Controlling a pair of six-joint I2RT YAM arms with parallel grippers.
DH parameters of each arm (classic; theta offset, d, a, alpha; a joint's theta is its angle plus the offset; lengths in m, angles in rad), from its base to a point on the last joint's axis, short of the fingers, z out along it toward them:
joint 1: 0 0.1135 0.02 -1.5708
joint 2: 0 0 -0.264 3.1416
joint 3: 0.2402 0 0.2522 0
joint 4: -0.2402 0 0.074 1.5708
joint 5: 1.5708 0 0 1.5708
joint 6: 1.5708 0.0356 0 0
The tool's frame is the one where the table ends.
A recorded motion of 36 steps. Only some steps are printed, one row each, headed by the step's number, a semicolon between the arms.
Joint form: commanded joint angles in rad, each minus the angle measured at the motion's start. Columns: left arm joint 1, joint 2, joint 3, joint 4, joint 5, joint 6; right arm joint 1, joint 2, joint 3, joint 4, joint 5, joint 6.
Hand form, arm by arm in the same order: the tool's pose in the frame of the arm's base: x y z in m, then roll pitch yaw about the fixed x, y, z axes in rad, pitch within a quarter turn. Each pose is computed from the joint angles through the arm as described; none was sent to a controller.
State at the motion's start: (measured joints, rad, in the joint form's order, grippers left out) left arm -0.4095 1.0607 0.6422 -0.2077 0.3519 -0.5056; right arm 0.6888 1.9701 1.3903 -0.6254 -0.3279 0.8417
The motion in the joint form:
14: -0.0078 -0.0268 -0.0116 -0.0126 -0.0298 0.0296; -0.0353 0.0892 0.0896 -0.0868 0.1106 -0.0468
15: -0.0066 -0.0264 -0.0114 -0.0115 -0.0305 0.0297; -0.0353 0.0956 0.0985 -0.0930 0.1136 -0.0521
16: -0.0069 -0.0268 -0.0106 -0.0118 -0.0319 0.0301; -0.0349 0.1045 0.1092 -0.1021 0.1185 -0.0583
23: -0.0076 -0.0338 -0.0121 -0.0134 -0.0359 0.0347; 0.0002 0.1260 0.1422 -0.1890 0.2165 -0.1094
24: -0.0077 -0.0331 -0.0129 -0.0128 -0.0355 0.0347; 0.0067 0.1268 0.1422 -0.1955 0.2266 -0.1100
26: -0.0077 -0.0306 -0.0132 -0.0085 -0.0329 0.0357; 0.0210 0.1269 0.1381 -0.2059 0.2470 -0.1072
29: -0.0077 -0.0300 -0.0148 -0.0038 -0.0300 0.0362; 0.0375 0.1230 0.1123 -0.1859 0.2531 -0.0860
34: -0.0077 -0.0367 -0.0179 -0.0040 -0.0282 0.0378; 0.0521 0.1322 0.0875 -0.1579 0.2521 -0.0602
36: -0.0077 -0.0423 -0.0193 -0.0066 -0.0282 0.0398; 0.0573 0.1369 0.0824 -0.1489 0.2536 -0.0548
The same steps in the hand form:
14: 0.1978 -0.1000 0.2365 -2.3724 0.6904 -2.9600; 0.3222 0.2564 0.1582 2.7923 0.0451 3.0229
15: 0.1980 -0.0998 0.2365 -2.3722 0.6914 -2.9582; 0.3233 0.2571 0.1578 2.7972 0.0463 3.0273
16: 0.1980 -0.0998 0.2369 -2.3727 0.6929 -2.9578; 0.3245 0.2580 0.1569 2.8060 0.0463 3.0326
23: 0.1970 -0.0994 0.2376 -2.3751 0.7006 -2.9594; 0.3159 0.2653 0.1544 2.9303 0.0696 3.1017
24: 0.1970 -0.0994 0.2372 -2.3755 0.6998 -2.9600; 0.3139 0.2666 0.1539 2.9426 0.0709 3.1077
26: 0.1975 -0.0997 0.2370 -2.3734 0.7009 -2.9613; 0.3091 0.2693 0.1526 2.9672 0.0729 3.1174
29: 0.1976 -0.0999 0.2368 -2.3700 0.7023 -2.9618; 0.3025 0.2723 0.1478 2.9714 0.0720 3.1124
34: 0.1965 -0.0995 0.2371 -2.3673 0.7057 -2.9624; 0.2973 0.2756 0.1385 2.9731 0.0626 3.1019
36: 0.1956 -0.0991 0.2375 -2.3674 0.7084 -2.9636; 0.2959 0.2771 0.1355 2.9744 0.0622 3.1016

